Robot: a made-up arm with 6 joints.
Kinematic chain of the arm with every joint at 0, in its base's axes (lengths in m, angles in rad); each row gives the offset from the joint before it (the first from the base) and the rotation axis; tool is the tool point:
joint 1: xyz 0 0 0.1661 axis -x
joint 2: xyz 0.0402 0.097 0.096 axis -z
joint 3: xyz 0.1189 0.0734 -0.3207 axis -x
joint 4: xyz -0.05 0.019 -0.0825 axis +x
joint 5: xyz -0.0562 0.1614 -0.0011 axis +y
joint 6: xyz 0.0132 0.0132 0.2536 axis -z
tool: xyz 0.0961 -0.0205 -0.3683
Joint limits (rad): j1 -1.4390..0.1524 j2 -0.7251..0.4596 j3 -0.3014..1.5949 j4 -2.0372..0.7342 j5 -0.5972..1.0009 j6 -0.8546..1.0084
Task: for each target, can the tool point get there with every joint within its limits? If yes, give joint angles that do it. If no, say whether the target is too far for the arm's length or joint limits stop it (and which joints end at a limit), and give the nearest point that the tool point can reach.
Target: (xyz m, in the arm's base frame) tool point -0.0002 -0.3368 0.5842
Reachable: no: joint limits stop it (at a limit: joint 1, joint 2, joint 3, joint 6) | nearest point 0.0300 -0.0915 0.1544 | short by 0.496 m
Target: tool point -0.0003 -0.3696 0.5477
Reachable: no: joint limits stop it (at a limit: joint 1, joint 2, joint 3, joint 6) | nearest point 0.0297 -0.1059 0.1455 | short by 0.482 m
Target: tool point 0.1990 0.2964 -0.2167
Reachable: yes | joints -0.4664 -0.6295 1.3583 -0.1421 -0.0651 -0.5500
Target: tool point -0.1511 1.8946 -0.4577
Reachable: no: too far | nearest point -0.0093 0.6084 -0.0342 | short by 1.361 m
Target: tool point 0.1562 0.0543 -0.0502
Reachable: yes | joints -0.6966 -0.2519 1.2832 -1.4132 0.4435 -0.1354
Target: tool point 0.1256 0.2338 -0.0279
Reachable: yes | joints -0.9571 -0.2788 0.9194 -1.1931 0.2631 0.7660
